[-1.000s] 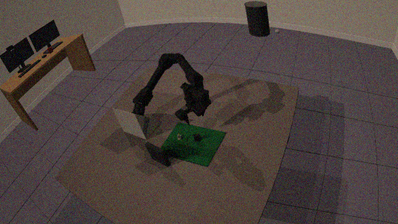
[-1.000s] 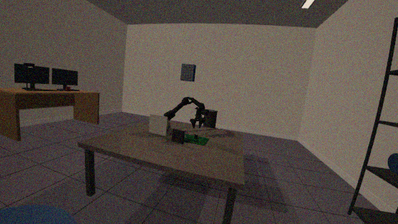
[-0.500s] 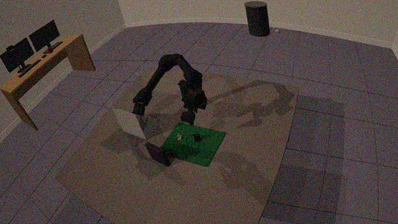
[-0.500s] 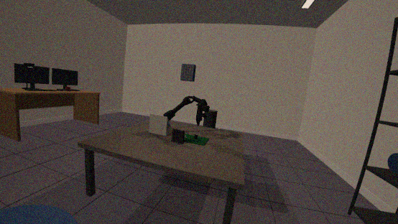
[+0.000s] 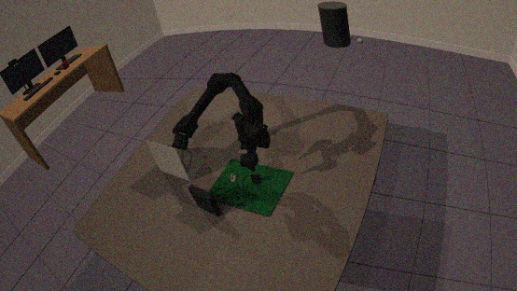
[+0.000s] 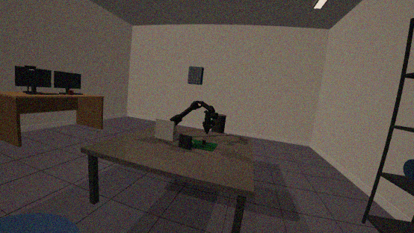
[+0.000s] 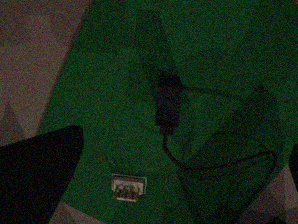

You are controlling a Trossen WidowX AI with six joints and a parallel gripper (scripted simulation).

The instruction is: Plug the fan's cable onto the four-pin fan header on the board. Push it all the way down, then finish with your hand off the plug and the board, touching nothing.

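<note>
Now: the dark fan plug 10 cm below my gripper tip and 1 cm behind it. The rest, counted from my gripper tip: green board: 14 cm below, 4 cm behind, 2 cm to the right; dark fan: 18 cm to the right, 15 cm behind, 6 cm below.
</note>
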